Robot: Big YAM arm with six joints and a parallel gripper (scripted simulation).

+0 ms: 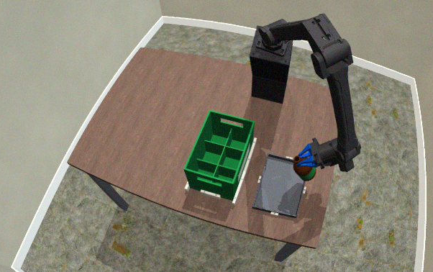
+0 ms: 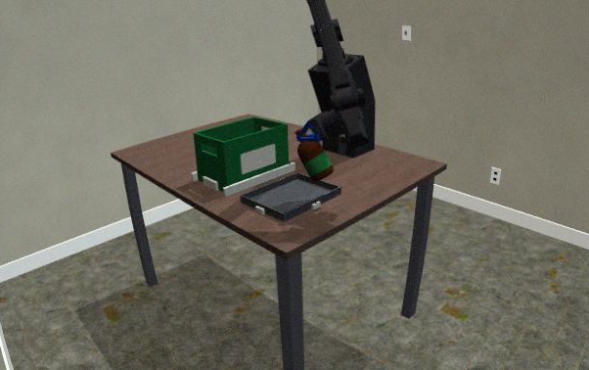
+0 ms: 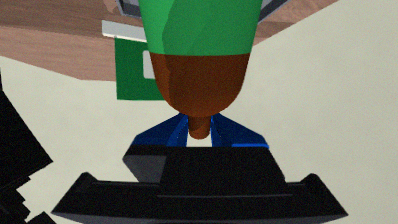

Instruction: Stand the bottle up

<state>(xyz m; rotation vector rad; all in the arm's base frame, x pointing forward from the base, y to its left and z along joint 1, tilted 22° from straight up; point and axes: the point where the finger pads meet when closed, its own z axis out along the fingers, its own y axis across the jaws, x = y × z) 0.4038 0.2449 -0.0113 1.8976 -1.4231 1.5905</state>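
Now: hand 10 mm past the bottle, 30 mm to the right of it and 50 mm above it. Round my hand: tray 30 mm ahead, 20 mm to the right, 180 mm below; then green crate 40 mm ahead, 290 mm to the right, 110 mm below.
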